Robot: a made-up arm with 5 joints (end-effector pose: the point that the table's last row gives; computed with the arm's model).
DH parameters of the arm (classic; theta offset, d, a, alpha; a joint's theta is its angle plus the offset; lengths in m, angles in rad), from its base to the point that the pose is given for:
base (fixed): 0 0 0.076 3.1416
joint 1: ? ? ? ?
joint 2: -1.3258 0 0.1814 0
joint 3: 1.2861 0 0.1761 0
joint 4: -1.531 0.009 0 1.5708
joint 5: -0.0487 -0.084 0 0
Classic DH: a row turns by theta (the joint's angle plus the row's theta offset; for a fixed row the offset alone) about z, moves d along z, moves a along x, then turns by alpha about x.
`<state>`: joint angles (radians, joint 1 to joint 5).
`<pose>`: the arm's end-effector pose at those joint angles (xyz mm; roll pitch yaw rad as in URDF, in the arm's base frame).
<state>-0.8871 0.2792 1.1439 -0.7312 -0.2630</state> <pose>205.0 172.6 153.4 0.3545 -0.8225 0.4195</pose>
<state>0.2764 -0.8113 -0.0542 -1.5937 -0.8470</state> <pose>52.7 16.0 567.6 -2.3764 0.5063 -2.3148</pose>
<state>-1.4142 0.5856 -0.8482 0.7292 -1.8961</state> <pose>130.1 400.5 360.0 1.0747 0.3324 -0.3314</pose>
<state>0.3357 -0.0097 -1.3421 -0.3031 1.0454</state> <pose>167.4 -22.4 656.4 3.0710 0.0456 1.8076</pose>
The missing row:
joint 1: 0 -0.223 0.027 1.5708
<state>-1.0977 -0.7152 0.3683 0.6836 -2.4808</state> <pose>153.3 170.7 423.4 1.0235 0.8827 -0.9130</pose>
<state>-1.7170 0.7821 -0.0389 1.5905 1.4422</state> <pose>29.4 254.4 142.2 0.7551 0.1222 -3.1242</pose>
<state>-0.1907 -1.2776 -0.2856 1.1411 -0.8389</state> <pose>17.6 -2.1 526.4 2.0956 -0.6137 -1.7019</pose>
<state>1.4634 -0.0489 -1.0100 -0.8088 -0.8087</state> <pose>97.6 -116.2 638.1 -2.9143 0.1926 2.5576</pose>
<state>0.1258 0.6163 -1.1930 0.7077 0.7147</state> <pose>465.6 -40.2 432.0 -1.3605 -0.8940 1.2801</pose>
